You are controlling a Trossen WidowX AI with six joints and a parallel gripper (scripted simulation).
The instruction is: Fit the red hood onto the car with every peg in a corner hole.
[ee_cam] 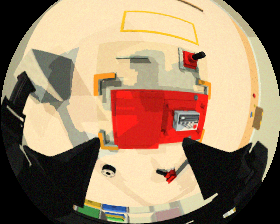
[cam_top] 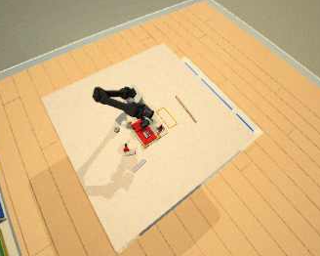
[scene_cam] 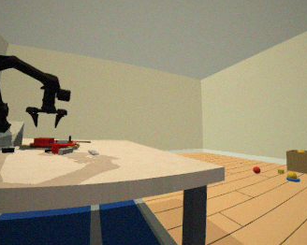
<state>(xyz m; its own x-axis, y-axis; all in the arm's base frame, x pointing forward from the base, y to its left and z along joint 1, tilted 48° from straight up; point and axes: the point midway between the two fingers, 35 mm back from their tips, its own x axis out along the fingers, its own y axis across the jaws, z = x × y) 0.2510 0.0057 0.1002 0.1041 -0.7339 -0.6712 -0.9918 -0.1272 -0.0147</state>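
Now: the red hood 60 mm below my gripper tip. From my gripper tip the other things lie so: thin wooden rod: 420 mm to the left, 100 mm below, 40 mm ahead; grey bar: 260 mm ahead, 160 mm to the right, 100 mm below; small black ring: 170 mm to the right, 100 mm below, 70 mm behind.
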